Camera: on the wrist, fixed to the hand. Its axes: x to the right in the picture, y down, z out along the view.
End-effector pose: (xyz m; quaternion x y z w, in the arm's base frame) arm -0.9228 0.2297 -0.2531 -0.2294 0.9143 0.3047 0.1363
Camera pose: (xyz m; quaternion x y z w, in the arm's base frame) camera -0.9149 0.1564 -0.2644 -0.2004 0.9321 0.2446 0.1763
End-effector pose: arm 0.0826 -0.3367 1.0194 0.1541 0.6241 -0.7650 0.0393
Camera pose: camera 0.0526 -0.2857 1.0648 0.1405 0.5632 -0.8125 0.0539
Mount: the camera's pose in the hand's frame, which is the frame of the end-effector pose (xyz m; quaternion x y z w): 0.0223 -0.0615 -0.0358 0.0735 -0.0292 0.0102 0.9968
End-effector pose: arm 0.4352 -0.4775 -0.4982 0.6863 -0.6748 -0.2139 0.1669
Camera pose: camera 0.5063 -0.4998 -0.5010 0.6833 -0.7003 -0.1820 0.0984
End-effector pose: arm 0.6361 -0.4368 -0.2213 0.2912 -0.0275 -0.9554 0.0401
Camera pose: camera 0.6339 -0.3787 -0.2680 0.2650 -0.1018 -0.9585 0.0275
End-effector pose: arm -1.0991 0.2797 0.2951 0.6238 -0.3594 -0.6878 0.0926
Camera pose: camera -1.0508 0.2979 0.2412 0.6049 -0.4179 -0.6765 0.0430
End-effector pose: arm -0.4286 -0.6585 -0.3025 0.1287 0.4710 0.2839 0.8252
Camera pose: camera -0.4289 -0.6969 -0.3664 0.2020 0.4650 0.2530 0.8240
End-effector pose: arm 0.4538 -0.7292 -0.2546 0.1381 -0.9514 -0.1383 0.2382
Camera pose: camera 0.4646 -0.8004 -0.2352 0.1414 -0.9669 -0.0695 0.2009
